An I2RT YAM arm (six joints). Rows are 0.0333 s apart.
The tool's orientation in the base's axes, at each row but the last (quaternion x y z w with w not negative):
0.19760, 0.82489, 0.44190, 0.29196
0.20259, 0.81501, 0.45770, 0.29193
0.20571, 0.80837, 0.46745, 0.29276
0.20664, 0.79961, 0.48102, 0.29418
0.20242, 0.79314, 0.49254, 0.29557
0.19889, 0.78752, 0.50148, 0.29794
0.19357, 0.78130, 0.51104, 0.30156
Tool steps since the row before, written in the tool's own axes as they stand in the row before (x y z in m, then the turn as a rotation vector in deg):
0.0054, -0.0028, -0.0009, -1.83, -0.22, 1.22
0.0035, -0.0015, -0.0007, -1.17, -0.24, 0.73
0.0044, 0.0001, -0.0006, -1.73, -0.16, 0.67
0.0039, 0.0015, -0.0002, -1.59, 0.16, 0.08
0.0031, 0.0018, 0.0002, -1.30, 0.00, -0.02
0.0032, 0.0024, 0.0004, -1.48, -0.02, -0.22
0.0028, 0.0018, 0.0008, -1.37, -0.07, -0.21
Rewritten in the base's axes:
-0.0048, 0.0011, -0.0036, 2.16, -0.44, -0.16
-0.0032, 0.0009, -0.0020, 1.34, -0.36, -0.17
-0.0037, 0.0023, -0.0009, 1.72, -0.70, 0.08
-0.0030, 0.0029, 0.0003, 1.24, -0.85, 0.55
-0.0021, 0.0028, 0.0007, 0.95, -0.81, 0.36
-0.0021, 0.0032, 0.0012, 0.95, -1.06, 0.45
-0.0016, 0.0030, 0.0006, 0.88, -1.01, 0.37

